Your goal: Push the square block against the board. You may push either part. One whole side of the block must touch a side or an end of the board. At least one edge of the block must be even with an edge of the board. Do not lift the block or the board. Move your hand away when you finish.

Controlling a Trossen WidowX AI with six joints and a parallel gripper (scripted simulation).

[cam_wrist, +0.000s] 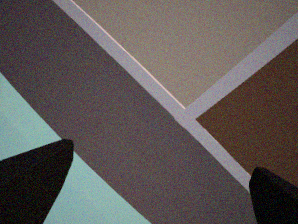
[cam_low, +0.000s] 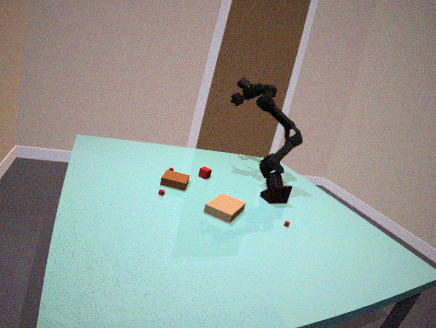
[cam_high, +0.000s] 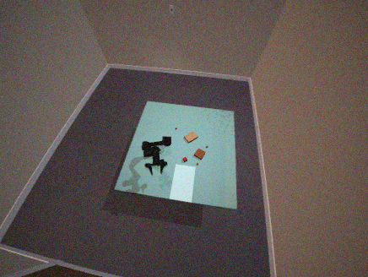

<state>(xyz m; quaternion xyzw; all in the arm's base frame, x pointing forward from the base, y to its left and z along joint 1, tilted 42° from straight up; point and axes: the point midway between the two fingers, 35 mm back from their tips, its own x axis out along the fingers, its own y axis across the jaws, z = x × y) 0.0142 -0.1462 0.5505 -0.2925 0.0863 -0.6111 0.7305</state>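
Right now my gripper tip is 62 cm to the right of the board, 34 cm above it and 23 cm short of it. The rest, counted from my gripper tip: square block: 41 cm to the left, 37 cm ahead, 34 cm below; then red cube: 33 cm below, 31 cm to the left, 21 cm ahead.
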